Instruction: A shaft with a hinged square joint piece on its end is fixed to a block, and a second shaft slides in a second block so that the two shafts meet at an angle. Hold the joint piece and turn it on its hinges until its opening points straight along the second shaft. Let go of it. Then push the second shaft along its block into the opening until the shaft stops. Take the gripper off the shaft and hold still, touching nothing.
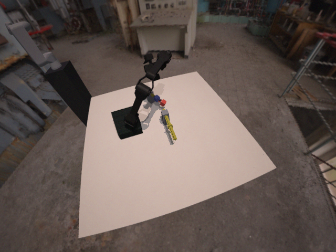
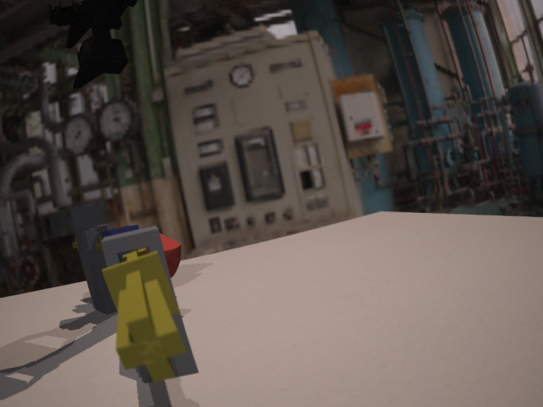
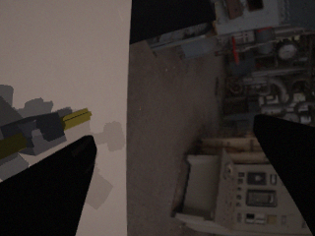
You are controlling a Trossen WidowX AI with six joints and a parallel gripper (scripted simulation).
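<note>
My gripper tip is now 280 mm above the dark red joint piece, 90 mm to the left of it and 80 mm short of it.
</note>
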